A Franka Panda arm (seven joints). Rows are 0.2 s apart.
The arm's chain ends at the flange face. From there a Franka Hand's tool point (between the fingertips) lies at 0.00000 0.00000 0.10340 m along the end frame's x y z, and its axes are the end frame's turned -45 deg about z.
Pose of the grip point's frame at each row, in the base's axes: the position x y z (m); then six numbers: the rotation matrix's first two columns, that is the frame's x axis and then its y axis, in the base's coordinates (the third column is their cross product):
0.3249 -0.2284 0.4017 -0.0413 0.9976 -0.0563 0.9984 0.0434 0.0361
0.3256 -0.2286 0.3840 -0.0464 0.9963 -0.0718 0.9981 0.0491 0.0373
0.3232 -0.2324 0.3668 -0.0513 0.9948 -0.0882 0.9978 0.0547 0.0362
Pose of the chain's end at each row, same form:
0.3209 -0.2227 0.5049 0.6768 0.7361 -0.0143 0.7352 -0.6747 0.0653
0.3214 -0.2214 0.4871 0.6730 0.7392 -0.0244 0.7386 -0.6698 0.0771
0.3190 -0.2235 0.4697 0.6693 0.7421 -0.0368 0.7418 -0.6648 0.0880

